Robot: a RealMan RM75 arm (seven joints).
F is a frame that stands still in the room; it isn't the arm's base.
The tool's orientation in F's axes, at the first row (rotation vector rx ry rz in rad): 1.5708 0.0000 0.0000
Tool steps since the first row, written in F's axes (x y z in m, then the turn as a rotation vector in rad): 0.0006 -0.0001 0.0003 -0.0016 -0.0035 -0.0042; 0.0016 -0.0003 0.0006 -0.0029 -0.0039 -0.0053; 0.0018 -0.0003 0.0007 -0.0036 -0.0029 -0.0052; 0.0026 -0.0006 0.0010 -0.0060 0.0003 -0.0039; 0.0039 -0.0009 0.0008 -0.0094 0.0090 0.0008; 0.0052 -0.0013 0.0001 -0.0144 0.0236 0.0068; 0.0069 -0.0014 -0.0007 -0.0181 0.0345 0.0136; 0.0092 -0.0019 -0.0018 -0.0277 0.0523 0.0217; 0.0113 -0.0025 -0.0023 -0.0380 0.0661 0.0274; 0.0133 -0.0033 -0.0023 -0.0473 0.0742 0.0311; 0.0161 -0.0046 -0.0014 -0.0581 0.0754 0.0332; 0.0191 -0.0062 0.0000 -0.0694 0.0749 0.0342; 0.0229 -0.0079 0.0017 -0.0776 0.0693 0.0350
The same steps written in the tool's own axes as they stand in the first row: 0.0006 0.0003 0.0001 -0.0016 -0.0042 0.0035; 0.0016 0.0006 0.0003 -0.0029 -0.0053 0.0039; 0.0018 0.0007 0.0003 -0.0036 -0.0052 0.0029; 0.0026 0.0010 0.0006 -0.0060 -0.0039 -0.0003; 0.0039 0.0008 0.0009 -0.0094 0.0008 -0.0090; 0.0052 0.0001 0.0013 -0.0144 0.0068 -0.0236; 0.0069 -0.0007 0.0014 -0.0181 0.0136 -0.0345; 0.0092 -0.0018 0.0019 -0.0277 0.0217 -0.0523; 0.0113 -0.0023 0.0025 -0.0380 0.0274 -0.0661; 0.0133 -0.0023 0.0033 -0.0473 0.0311 -0.0742; 0.0161 -0.0014 0.0046 -0.0581 0.0332 -0.0754; 0.0191 0.0000 0.0062 -0.0694 0.0342 -0.0749; 0.0229 0.0017 0.0079 -0.0776 0.0350 -0.0693
